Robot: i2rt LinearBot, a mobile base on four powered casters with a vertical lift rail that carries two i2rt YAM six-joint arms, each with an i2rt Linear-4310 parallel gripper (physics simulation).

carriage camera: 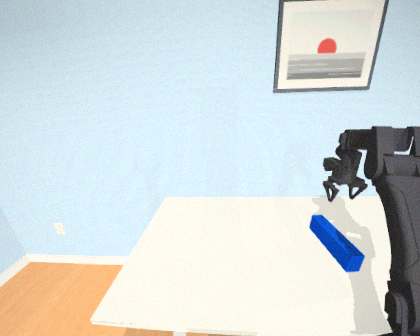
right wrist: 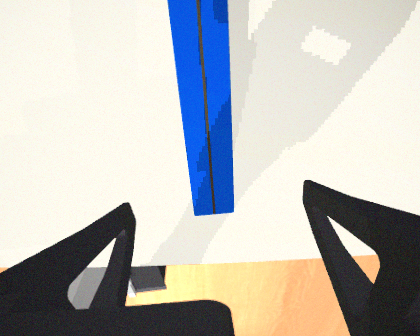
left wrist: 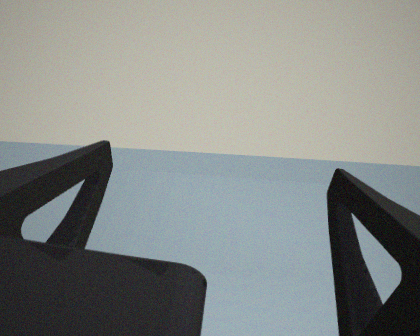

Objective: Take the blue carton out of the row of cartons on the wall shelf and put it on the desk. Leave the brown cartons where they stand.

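Frame: origin at the left arm's base, x ahead, y left, z up, level; metres.
Where they show: left gripper, fingertip midpoint: (left wrist: 220,166); right gripper, fingertip midpoint: (carriage camera: 340,200) (right wrist: 216,201).
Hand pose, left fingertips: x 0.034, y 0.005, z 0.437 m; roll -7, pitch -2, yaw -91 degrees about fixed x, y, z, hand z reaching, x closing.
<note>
After its pixels a point has its place.
The blue carton (carriage camera: 336,244) @[x 0.361, y -0.877, z -0.111 m] (right wrist: 205,100) @[x 0.435, y -0.909, z -0.097 m] lies on the white desk (carriage camera: 215,260) @[x 0.409, y -0.389, z -0.177 m] (right wrist: 100,150) @[x 0.367, y -0.749, z -0.177 m], toward the right side in the carriage view, with a dark seam along its top. My right gripper (carriage camera: 344,196) @[x 0.424, y -0.907, z 0.053 m] (right wrist: 216,201) @[x 0.424, y -0.907, z 0.053 m] is open and empty. It hangs above the desk, apart from the carton; in the right wrist view the carton's near end shows beyond and between the fingertips. My left gripper (left wrist: 220,166) @[x 0.034, y 0.005, z 0.437 m] is open and empty, facing the blue wall and pale ceiling. The wall shelf and the brown cartons do not show in these views.
A framed picture (carriage camera: 327,72) @[x 0.867, y -1.099, z 0.590 m] hangs on the blue wall (carriage camera: 150,100) @[x 1.021, y -0.075, z 0.487 m] behind the desk. A wall outlet (carriage camera: 60,228) @[x 1.138, y 0.893, z -0.491 m] is at the lower left. Wooden floor (carriage camera: 60,290) @[x 0.872, y 0.846, z -0.898 m] (right wrist: 280,285) @[x -1.085, y -1.213, z -0.898 m] shows past the desk's edge. A dark object (right wrist: 148,278) shows below the desk edge in the right wrist view.
</note>
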